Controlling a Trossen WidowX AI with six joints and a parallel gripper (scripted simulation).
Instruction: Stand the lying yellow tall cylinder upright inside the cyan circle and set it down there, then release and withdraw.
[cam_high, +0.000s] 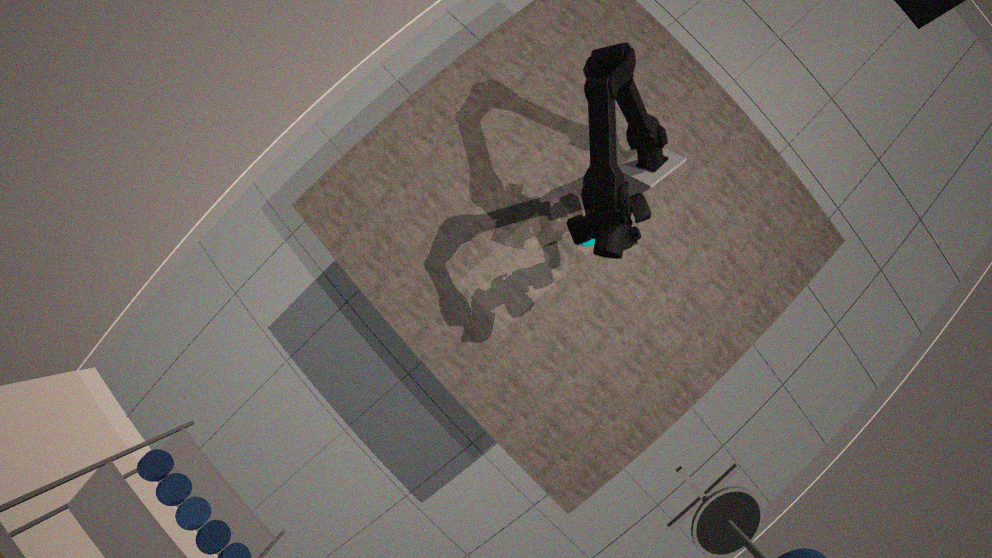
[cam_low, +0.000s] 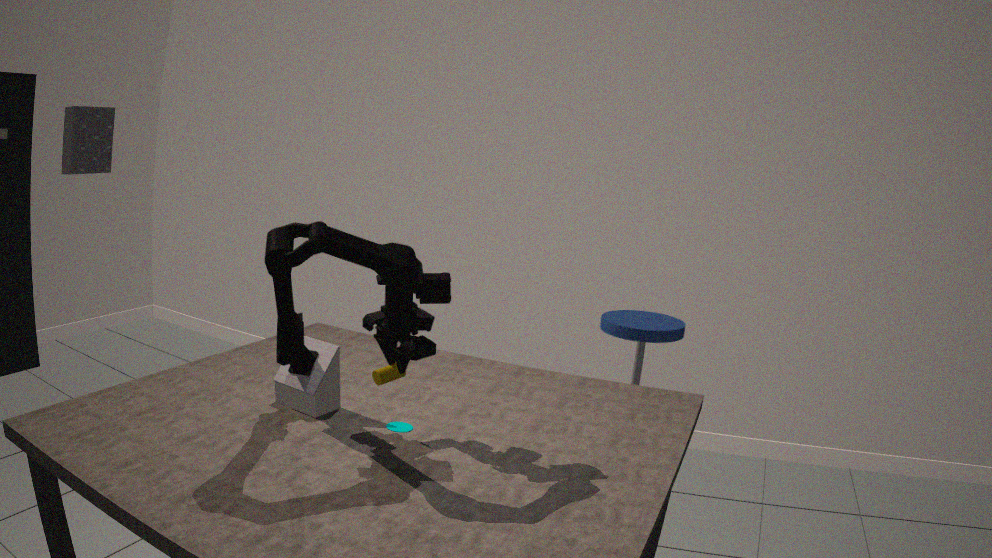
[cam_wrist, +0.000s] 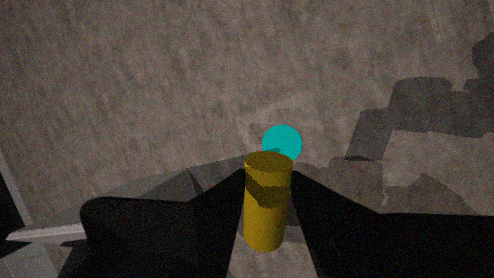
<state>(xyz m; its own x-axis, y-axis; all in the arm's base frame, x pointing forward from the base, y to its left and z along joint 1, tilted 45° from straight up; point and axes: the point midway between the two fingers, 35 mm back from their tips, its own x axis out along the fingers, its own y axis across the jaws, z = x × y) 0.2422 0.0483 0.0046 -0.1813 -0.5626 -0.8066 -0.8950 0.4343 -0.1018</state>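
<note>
Right now the cyan circle is 10 mm ahead of my gripper tip and 130 mm below it. The rest, counted from my gripper tip: yellow tall cylinder: 10 mm behind, 20 mm to the right, 10 mm below.
</note>
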